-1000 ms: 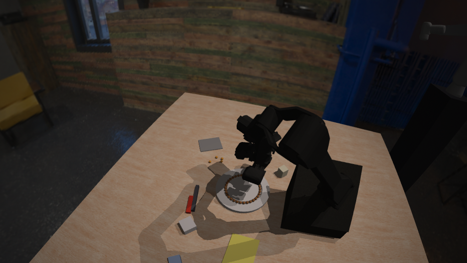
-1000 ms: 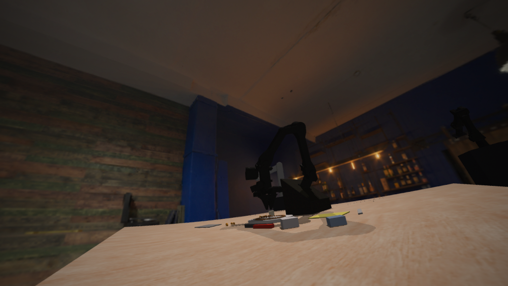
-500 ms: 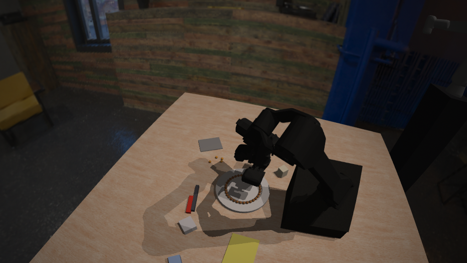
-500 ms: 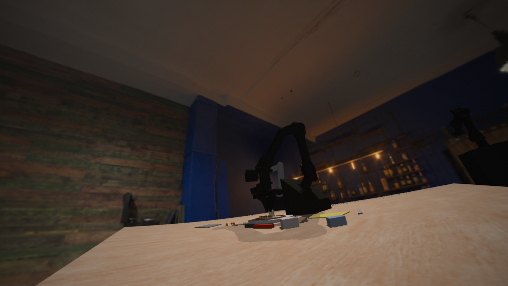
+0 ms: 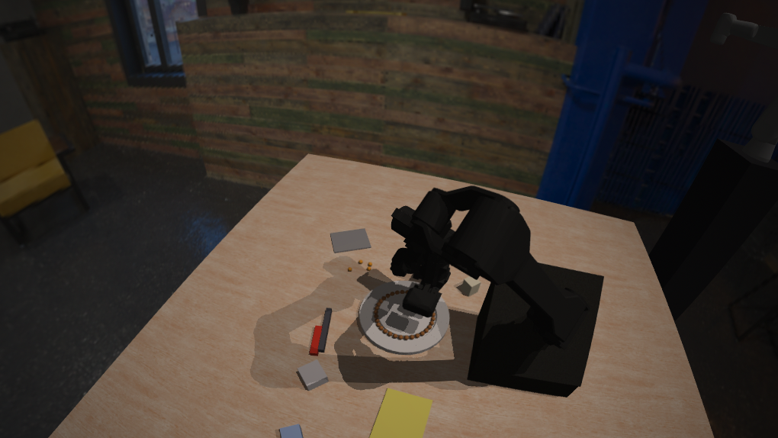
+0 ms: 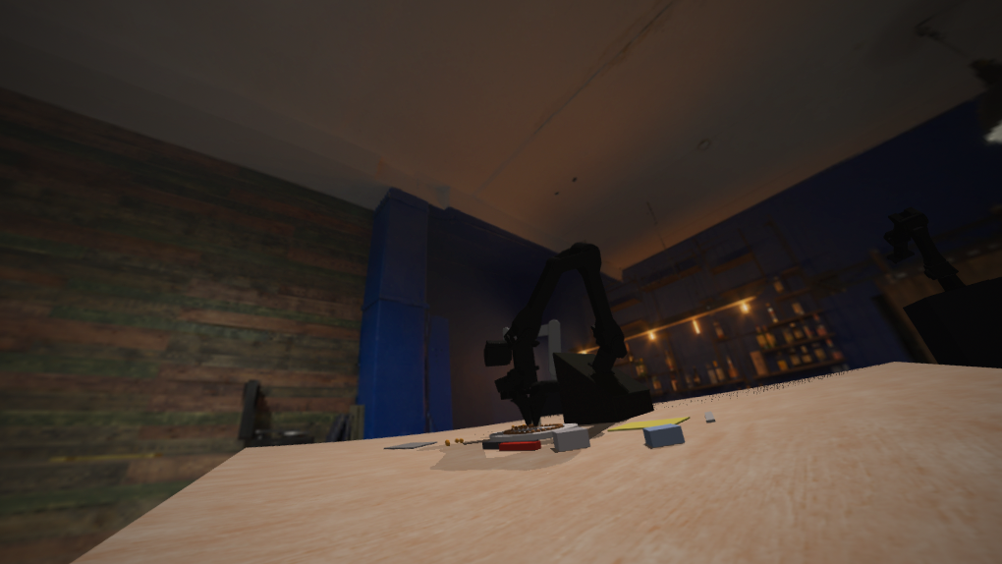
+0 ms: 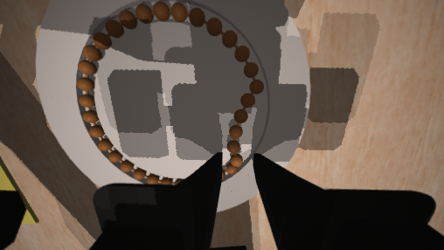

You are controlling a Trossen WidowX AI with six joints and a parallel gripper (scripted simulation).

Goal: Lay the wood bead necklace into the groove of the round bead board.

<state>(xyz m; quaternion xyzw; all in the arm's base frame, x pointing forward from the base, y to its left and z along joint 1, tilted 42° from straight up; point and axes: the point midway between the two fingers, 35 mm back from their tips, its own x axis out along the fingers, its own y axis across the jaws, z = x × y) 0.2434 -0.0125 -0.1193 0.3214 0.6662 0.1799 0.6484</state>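
The round white bead board lies 4 cm ahead of my gripper tip, 4 cm to the left of it and 1 cm below it. From my gripper tip the other things lie so: dark bar 20 cm ahead, 14 cm to the left, 1 cm below; then yellow sheet 29 cm to the left, 1 cm below; then pale cube 10 cm behind, 7 cm to the right.
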